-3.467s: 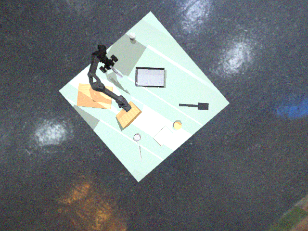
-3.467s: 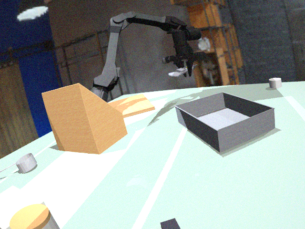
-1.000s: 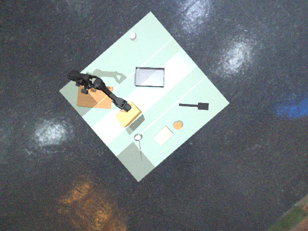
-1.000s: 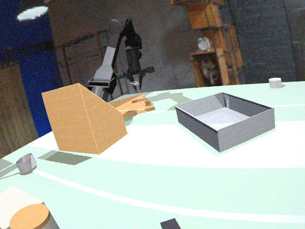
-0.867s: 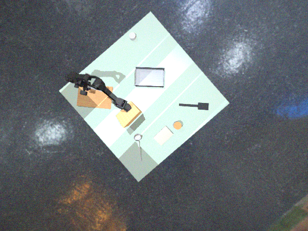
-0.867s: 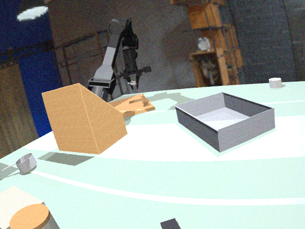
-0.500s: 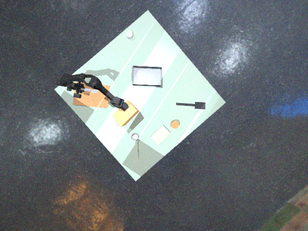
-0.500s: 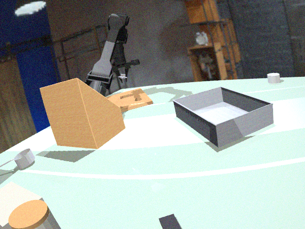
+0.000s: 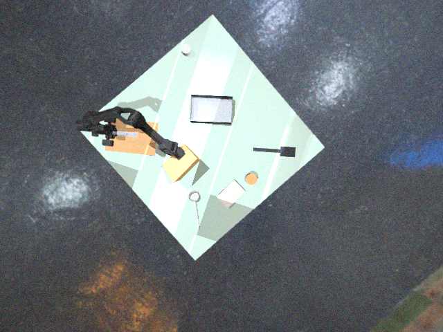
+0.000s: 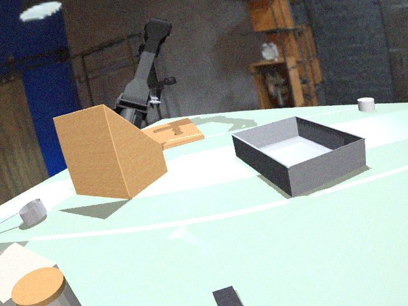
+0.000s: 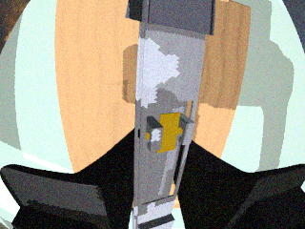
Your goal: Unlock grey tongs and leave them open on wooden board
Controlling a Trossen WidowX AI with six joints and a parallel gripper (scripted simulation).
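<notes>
Now: the yellow lock piece 10 mm behind my gripper tip, 20 mm to the left of it and 40 mm above it. The rest, counted from my gripper tip: cream pad 280 mm ahead, 850 mm to the right, 90 mm below; then wooden board 30 mm ahead, 40 mm to the right, 100 mm below; then grey roasting tin 600 mm ahead, 300 mm to the right, 80 mm below.
</notes>
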